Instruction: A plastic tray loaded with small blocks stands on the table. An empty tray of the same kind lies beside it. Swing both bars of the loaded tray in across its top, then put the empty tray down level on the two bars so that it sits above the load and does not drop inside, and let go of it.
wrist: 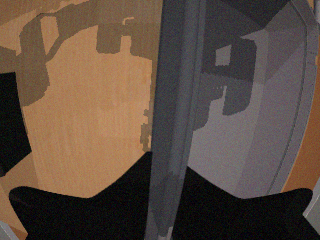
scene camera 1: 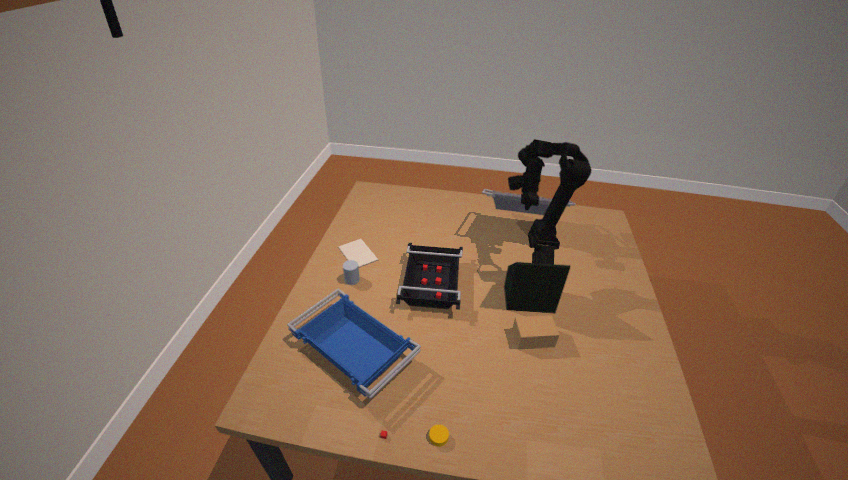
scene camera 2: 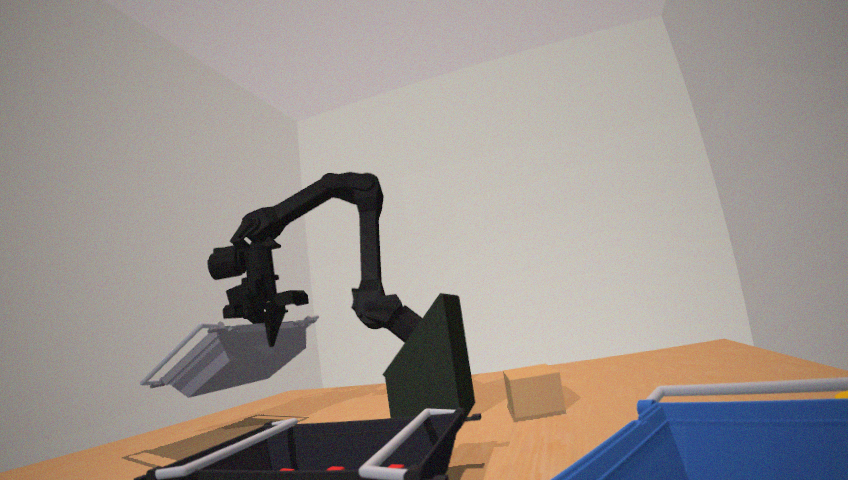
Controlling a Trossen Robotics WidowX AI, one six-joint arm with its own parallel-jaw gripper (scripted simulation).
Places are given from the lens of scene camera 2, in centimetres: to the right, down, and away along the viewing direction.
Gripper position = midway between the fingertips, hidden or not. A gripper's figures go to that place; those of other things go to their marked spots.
my gripper (scene camera 2: 269, 347): -31, 22, 85
grey tray (scene camera 2: 228, 356): -35, 21, 74
